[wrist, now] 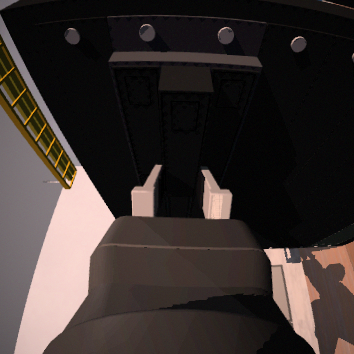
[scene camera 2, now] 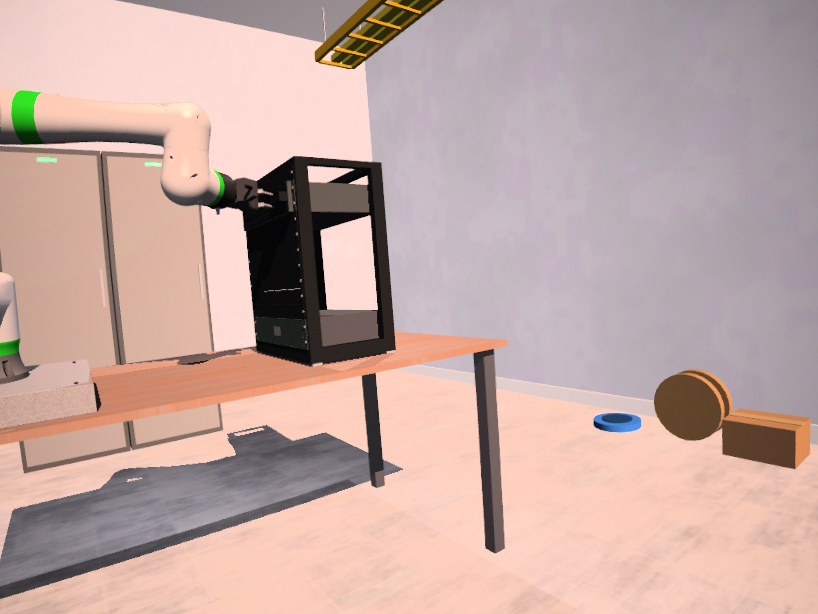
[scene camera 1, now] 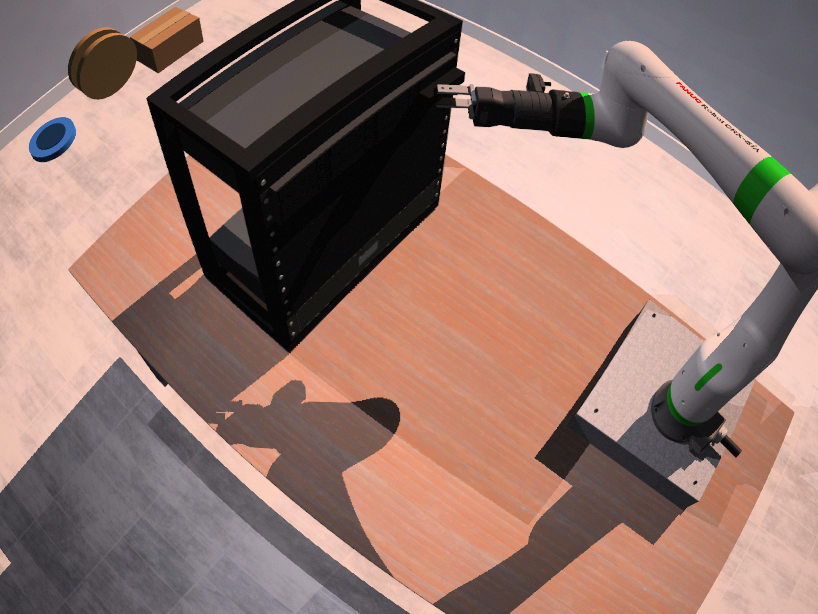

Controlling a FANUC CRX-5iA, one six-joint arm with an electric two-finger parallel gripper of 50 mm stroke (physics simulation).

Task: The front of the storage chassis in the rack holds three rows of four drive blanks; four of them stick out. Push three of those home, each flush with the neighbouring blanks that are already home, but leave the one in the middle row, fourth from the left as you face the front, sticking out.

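Pixels of known places: gripper, fingertip midpoint: [wrist: 180,177] [scene camera 2: 270,201] [scene camera 1: 436,95]; arm's base, origin of the base link: [scene camera 1: 678,411].
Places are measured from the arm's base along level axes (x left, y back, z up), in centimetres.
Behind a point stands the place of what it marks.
Observation:
The storage chassis [scene camera 1: 284,85] {x 30.9, y -88.0, z 46.1 cm} [scene camera 2: 338,196] {x 4.2, y -90.3, z 42.1 cm} sits at the top of the black rack [scene camera 1: 267,264] {x 49.4, y -69.9, z 28.0 cm} [scene camera 2: 383,264] {x 2.7, y -102.9, z 20.6 cm}. In the wrist view, the middle-row blank [wrist: 185,115] {x 3.6, y -71.4, z 41.7 cm}, fourth from the left, sticks out past the top-row blank [wrist: 138,90] {x 4.0, y -73.7, z 44.6 cm} and the bottom-row blank [wrist: 231,95] {x 4.1, y -73.7, z 38.7 cm} beside it, which look level with each other. My gripper [scene camera 1: 437,95] {x 10.3, y -70.9, z 41.7 cm} [scene camera 2: 270,198] {x 10.3, y -70.9, z 41.7 cm} [wrist: 180,177] {x 10.3, y -70.9, z 41.7 cm} is at the right end of the chassis front, with one finger on either side of the protruding blank, shut on it. The blanks further left are dark or hidden, so their depth cannot be told.
The rack stands on the wooden table [scene camera 1: 475,277] {x 6.9, y -56.7, z -7.6 cm} [scene camera 2: 436,346] {x 2.5, y -119.8, z -7.6 cm}. A rack-ear screw [wrist: 225,35] {x 1.2, y -75.5, z 39.5 cm} shows beside the chassis's pale edge [wrist: 185,60] {x 2.2, y -74.3, z 41.7 cm}. A yellow cable tray [scene camera 2: 376,33] [wrist: 30,112] hangs overhead. A reel [scene camera 1: 104,64] [scene camera 2: 690,404], a box [scene camera 1: 168,39] [scene camera 2: 759,439] and a blue ring [scene camera 1: 34,150] lie on the floor.

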